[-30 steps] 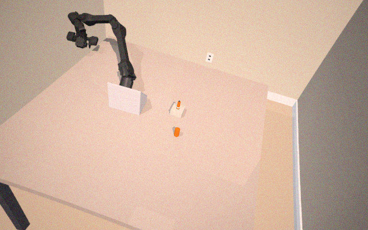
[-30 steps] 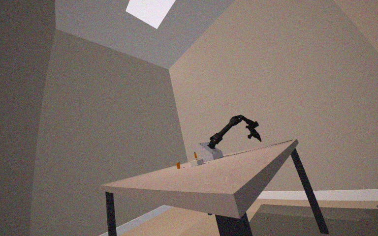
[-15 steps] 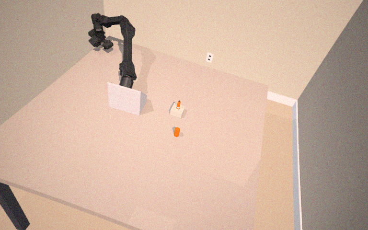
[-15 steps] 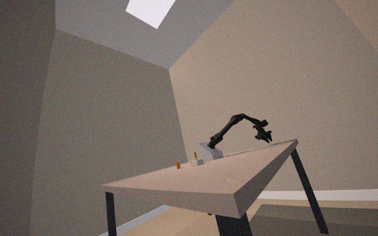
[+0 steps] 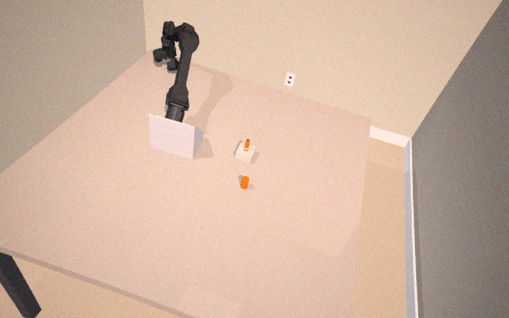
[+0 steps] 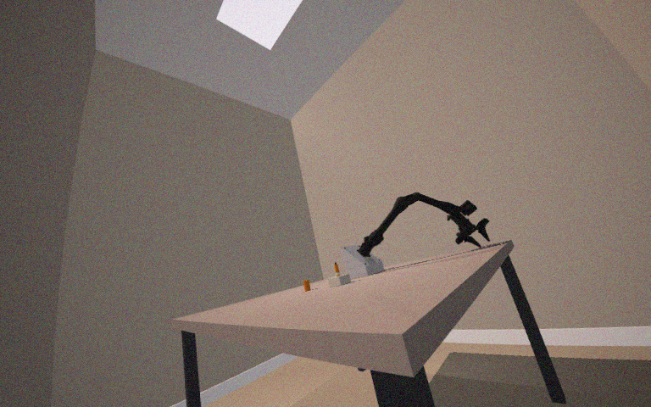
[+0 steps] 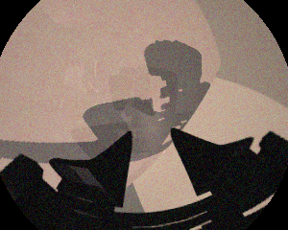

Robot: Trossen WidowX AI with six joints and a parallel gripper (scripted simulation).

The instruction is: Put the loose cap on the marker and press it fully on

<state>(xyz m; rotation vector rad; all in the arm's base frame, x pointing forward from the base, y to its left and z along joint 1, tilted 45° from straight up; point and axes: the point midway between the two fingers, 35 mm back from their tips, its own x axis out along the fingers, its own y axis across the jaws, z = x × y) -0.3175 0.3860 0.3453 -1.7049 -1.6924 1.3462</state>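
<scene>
The orange cap lies 690 mm ahead of my gripper tip, 610 mm to the right of it and 10 mm above it. From my gripper tip the other things lie so: holder block (620 mm ahead, 440 mm to the right, 10 mm above).
</scene>
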